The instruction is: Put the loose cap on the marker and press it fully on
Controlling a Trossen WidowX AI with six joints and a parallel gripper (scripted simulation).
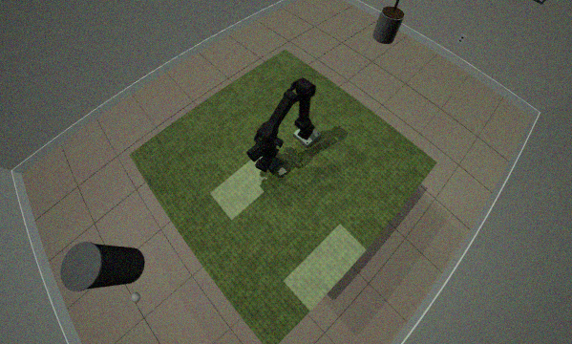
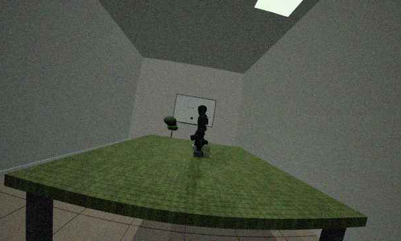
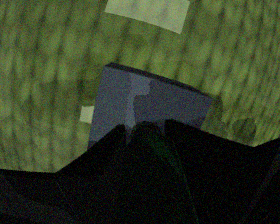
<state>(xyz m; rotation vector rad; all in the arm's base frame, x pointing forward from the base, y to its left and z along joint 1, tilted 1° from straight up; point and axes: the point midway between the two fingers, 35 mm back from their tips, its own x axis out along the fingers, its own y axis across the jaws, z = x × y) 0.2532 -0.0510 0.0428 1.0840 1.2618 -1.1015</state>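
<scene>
The block is 20 mm below my gripper tip. Also, from my gripper tip: green cap (50 mm above).
</scene>
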